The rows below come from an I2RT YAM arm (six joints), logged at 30 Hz.
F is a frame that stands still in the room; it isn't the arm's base.
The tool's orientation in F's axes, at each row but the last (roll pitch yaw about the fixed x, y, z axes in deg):
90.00 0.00 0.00
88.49 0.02 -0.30
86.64 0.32 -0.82
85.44 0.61 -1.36
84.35 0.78 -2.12
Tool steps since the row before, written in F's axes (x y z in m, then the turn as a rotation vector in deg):
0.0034 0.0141 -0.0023 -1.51 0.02 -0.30
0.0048 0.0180 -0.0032 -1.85 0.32 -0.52
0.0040 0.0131 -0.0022 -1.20 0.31 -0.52
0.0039 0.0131 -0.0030 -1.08 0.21 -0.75
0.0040 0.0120 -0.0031 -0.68 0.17 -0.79
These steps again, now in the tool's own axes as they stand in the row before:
0.0034 -0.0023 -0.0141 -1.51 -0.30 -0.02
0.0047 -0.0027 -0.0181 -1.85 -0.51 -0.32
0.0038 -0.0014 -0.0133 -1.20 -0.51 -0.32
0.0036 -0.0019 -0.0134 -1.08 -0.74 -0.24
0.0036 -0.0018 -0.0124 -0.68 -0.78 -0.22

